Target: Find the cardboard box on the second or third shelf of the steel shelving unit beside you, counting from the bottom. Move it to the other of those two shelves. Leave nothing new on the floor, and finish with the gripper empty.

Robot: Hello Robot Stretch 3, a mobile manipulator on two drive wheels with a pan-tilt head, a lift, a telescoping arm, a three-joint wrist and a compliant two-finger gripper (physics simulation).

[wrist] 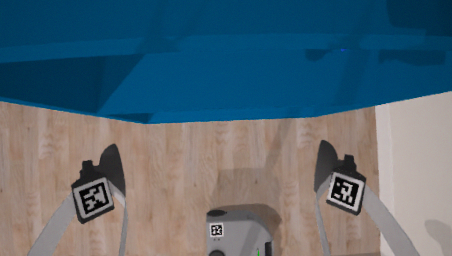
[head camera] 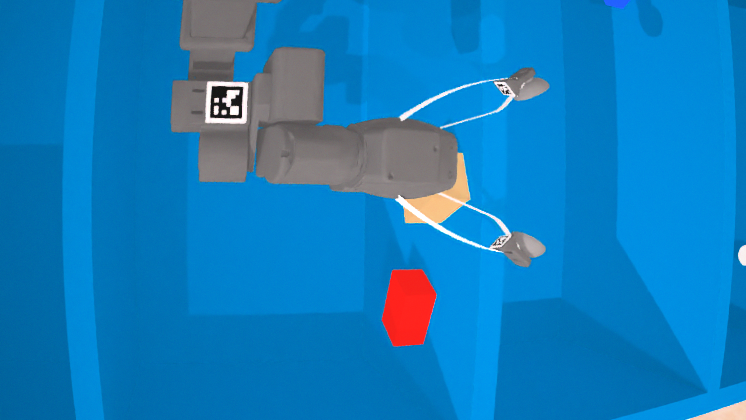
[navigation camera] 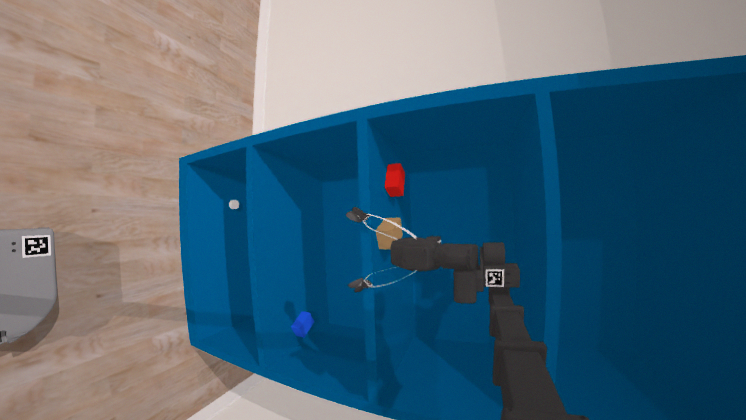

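Note:
The tan cardboard box sits on the third shelf from the bottom of the blue shelving unit. In the head view my gripper hides part of it. It does not show in the wrist view. My gripper is open and empty, fingers spread wide and pointing down. It is outside the unit's front, crossing the box in the head and navigation views, with its tips past the third shelf's front edge.
A red block is beside the box on the same shelf. A blue block is on the second shelf. A white object is on the bottom shelf. My base stands on the wooden floor.

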